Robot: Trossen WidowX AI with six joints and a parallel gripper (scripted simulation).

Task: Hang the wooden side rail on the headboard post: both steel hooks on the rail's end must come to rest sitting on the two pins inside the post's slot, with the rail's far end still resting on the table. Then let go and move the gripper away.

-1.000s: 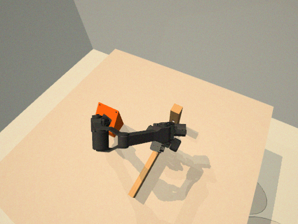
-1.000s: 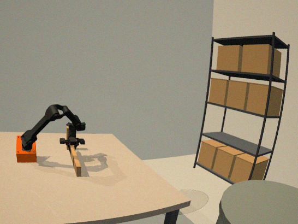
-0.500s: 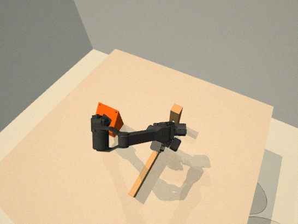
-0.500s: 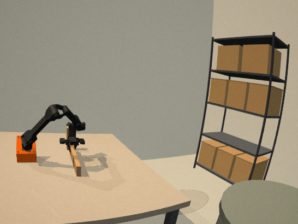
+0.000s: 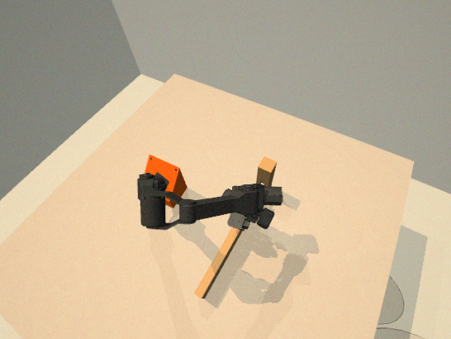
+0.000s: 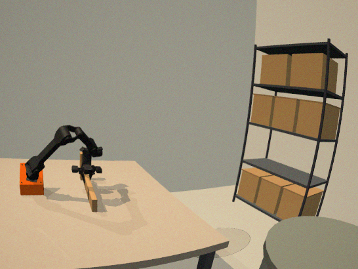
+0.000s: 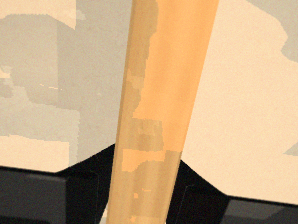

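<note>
My gripper tip is now 15 cm to the right of the headboard post, 4 cm below it and 2 cm past it.
</note>
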